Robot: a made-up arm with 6 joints. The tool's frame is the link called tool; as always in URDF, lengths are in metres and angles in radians.
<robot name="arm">
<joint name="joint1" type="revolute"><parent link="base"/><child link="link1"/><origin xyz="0 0 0.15" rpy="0 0 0"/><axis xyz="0 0 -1"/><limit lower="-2.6" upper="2.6" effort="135" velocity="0.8"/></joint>
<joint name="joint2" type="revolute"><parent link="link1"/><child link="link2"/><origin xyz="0.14 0.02 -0.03" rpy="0 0 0"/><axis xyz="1 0 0"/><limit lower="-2.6" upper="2.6" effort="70" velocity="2"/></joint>
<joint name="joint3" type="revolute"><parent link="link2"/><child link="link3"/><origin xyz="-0.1 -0.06 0.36" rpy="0 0 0"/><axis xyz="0 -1 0"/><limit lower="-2.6" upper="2.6" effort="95" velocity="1.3"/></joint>
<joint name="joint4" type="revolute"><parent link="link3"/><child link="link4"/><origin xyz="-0.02 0.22 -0.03" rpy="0 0 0"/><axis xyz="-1 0 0"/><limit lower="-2.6" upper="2.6" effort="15" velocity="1.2"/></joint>
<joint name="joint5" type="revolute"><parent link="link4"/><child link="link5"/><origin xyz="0.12 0.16 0.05" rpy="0 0 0"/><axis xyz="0 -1 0"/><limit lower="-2.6" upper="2.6" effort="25" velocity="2.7"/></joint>
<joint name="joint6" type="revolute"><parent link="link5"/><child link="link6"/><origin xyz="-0.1 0.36 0.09" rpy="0 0 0"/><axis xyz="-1 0 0"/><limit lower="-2.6" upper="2.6" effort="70" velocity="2.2"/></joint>
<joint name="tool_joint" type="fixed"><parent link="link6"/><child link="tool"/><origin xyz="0.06 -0.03 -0.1" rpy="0 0 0"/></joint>
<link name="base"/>
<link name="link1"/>
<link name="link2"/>
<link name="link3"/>
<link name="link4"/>
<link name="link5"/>
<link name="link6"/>
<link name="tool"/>
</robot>
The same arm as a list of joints. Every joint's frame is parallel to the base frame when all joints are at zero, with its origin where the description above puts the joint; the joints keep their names.
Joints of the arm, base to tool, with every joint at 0 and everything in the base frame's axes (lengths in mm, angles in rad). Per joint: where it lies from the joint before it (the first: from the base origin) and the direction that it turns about. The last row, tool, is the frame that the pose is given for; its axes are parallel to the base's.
joint1: axis -z origin 0 0 150
joint2: axis +x origin 140 20 -30
joint3: axis -y origin -100 -60 360
joint4: axis -x origin -20 220 -30
joint5: axis -y origin 120 160 50
joint6: axis -x origin -100 360 90
tool: origin 60 -30 -100
Joint limits (rad, base to tool): -2.6..2.6 -2.6..2.6 -2.6..2.6 -2.6..2.6 -2.6..2.6 -2.6..2.6

